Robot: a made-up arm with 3 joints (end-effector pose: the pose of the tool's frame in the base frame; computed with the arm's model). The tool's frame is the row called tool. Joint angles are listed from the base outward.
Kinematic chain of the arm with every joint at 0, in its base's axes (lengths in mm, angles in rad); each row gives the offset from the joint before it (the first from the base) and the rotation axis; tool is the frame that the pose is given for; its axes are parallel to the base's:
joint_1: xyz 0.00 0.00 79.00 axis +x
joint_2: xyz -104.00 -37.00 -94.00 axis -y
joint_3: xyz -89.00 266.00 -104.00 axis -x
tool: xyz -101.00 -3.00 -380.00
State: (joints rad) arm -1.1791 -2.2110 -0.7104
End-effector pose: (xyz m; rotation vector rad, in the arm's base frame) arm -0.3065 0.4527 -0.2475 -0.2592 1.3027 -1.8016
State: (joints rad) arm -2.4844 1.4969 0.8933
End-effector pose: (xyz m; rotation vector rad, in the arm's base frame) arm 0.2209 -0.1339 0.3654 2.1683 1.4193 -1.4484
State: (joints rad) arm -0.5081 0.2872 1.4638
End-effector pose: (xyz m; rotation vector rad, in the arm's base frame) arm -0.2461 -0.2683 -0.0962 -1.9563 -0.3013 -0.1560
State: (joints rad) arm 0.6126 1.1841 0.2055
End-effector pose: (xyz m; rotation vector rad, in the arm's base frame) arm 0.2646 0.3798 -0.2032 0.3581 -1.0932 -0.4739
